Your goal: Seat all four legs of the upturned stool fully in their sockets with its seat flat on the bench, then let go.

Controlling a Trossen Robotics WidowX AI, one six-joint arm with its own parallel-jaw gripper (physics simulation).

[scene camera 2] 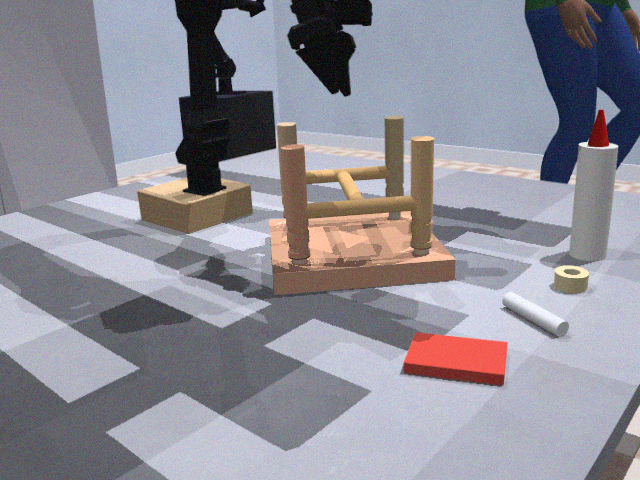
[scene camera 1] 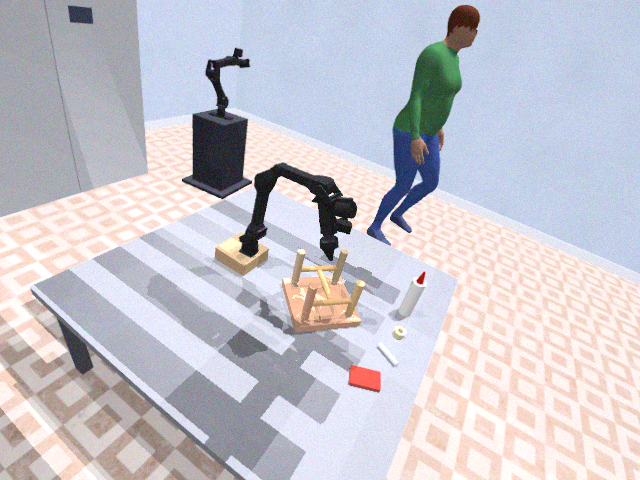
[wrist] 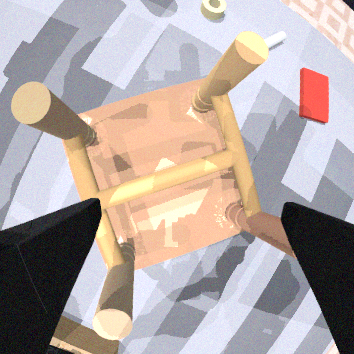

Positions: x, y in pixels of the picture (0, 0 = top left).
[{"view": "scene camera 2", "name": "my gripper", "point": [341, 94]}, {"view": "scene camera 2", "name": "stool leg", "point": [293, 156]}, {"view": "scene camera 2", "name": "red flat block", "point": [467, 359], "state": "on the table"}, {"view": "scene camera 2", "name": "glue bottle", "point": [597, 159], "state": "on the table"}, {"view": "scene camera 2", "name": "white cylinder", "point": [557, 326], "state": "on the table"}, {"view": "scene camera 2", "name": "tape roll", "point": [570, 279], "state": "on the table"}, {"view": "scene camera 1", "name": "my gripper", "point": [331, 254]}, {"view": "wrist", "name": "my gripper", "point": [193, 209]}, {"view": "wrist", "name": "stool leg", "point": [267, 227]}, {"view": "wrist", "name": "red flat block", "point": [313, 87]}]
